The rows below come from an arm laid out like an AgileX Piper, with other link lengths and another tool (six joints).
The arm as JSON. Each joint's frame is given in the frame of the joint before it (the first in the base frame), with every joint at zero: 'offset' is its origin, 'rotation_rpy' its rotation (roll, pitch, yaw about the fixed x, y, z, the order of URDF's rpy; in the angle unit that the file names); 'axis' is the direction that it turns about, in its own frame. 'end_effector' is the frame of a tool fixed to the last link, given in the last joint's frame.
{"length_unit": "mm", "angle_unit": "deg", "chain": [
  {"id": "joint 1", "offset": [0.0, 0.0, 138.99], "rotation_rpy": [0.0, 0.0, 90.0], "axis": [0.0, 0.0, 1.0]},
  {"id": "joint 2", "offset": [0.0, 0.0, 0.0], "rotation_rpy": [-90.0, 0.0, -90.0], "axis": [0.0, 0.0, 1.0]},
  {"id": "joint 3", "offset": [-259.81, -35.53, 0.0], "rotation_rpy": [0.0, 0.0, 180.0], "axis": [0.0, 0.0, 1.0]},
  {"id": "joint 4", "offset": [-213.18, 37.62, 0.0], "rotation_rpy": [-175.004, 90.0, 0.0], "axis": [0.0, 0.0, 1.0]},
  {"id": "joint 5", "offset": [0.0, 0.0, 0.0], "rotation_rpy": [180.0, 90.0, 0.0], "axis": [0.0, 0.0, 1.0]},
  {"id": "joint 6", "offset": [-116.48, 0.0, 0.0], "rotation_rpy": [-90.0, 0.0, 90.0], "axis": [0.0, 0.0, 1.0]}
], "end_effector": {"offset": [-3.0, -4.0, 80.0], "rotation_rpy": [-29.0, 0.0, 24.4]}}
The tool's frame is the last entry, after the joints.
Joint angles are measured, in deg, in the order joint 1, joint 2, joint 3, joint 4, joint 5, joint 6. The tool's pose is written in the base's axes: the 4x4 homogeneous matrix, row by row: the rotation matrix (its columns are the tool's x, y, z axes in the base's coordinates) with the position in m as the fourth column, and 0 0 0 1 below. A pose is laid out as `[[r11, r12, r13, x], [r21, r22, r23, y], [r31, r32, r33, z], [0, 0, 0, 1]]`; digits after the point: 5 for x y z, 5 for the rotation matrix.
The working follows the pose.
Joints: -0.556, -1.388, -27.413, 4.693, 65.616, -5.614
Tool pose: [[0.51109, -0.53040, 0.67636, 0.07293], [-0.35791, -0.84676, -0.39358, 0.01772], [0.78147, -0.04092, -0.62260, 0.19818], [0, 0, 0, 1]]
Where each joint sits with the arm in this pose, in the base's axes (m; each line is computed from the numbers above, not from the rounded line before):
joint 1: 0.0000 0.0000 0.1390
joint 2: 0.0000 0.0000 0.1390
joint 3: -0.2606 0.0025 0.1682
joint 4: -0.0919 0.0009 0.3039
joint 5: -0.0919 0.0009 0.3039
joint 6: 0.0070 0.0086 0.2428
the tool: 0.0729 0.0177 0.1982

